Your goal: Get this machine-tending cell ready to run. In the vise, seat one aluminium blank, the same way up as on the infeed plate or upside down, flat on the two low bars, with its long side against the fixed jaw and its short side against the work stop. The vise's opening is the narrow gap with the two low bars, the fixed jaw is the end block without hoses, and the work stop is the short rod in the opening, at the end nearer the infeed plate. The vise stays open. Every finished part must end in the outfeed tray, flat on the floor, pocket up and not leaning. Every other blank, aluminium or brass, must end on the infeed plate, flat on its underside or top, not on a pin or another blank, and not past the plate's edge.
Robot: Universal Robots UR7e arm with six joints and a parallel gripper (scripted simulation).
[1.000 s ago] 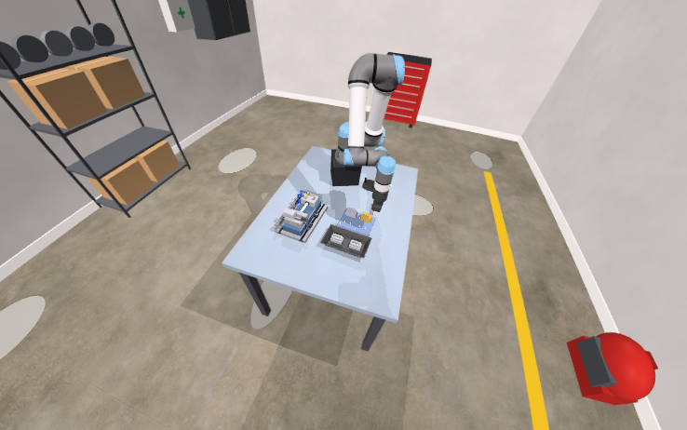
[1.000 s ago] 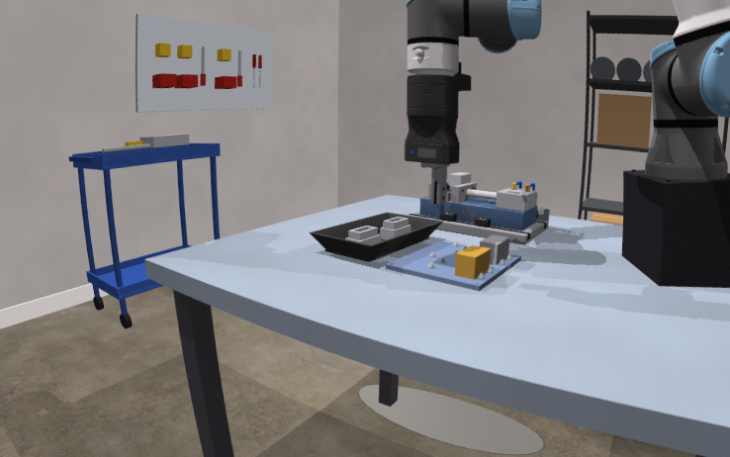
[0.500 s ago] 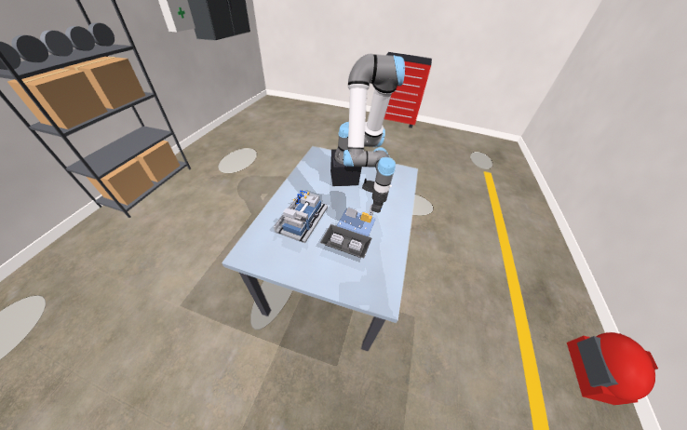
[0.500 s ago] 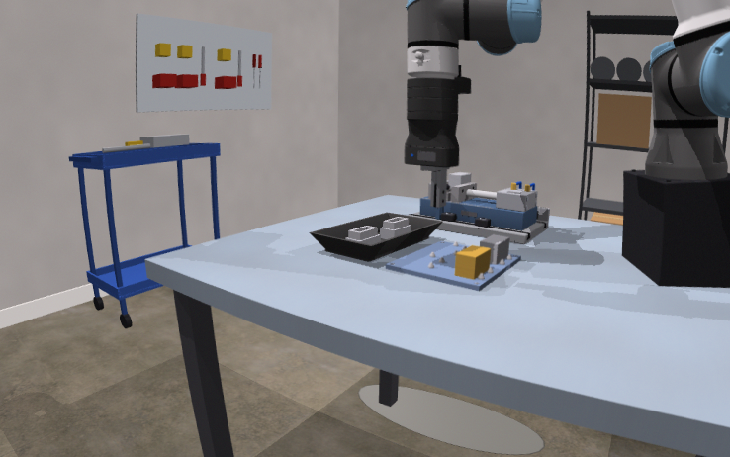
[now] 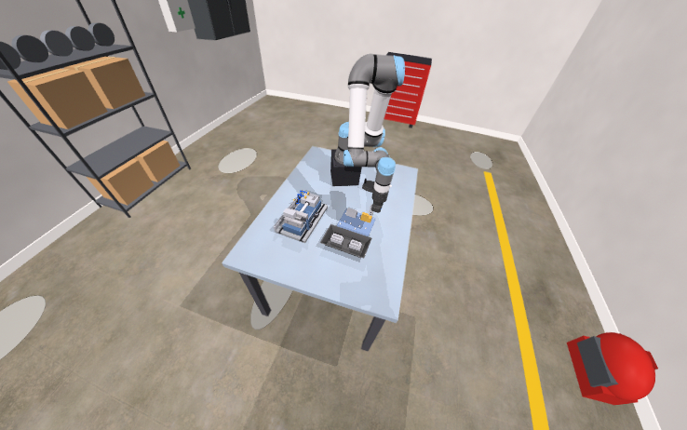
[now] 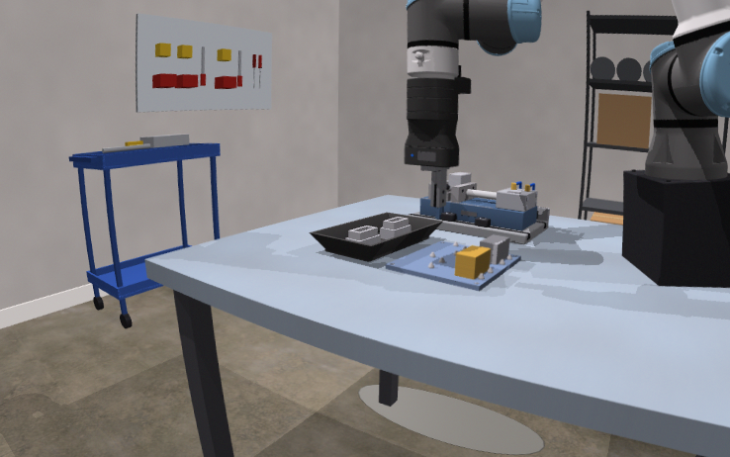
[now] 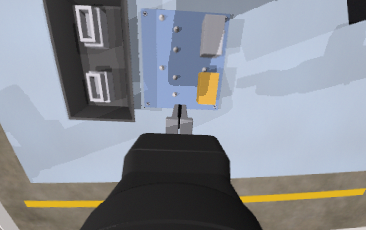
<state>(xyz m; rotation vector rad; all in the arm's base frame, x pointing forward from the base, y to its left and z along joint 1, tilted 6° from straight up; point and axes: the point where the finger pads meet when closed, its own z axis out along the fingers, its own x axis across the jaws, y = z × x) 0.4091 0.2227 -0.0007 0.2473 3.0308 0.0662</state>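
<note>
Right now my hand is 60 mm past the brass blank, 20 mm to the left of it and 100 mm above it. Round my hand: vise 30 mm ahead, 380 mm to the right, 90 mm below.
</note>
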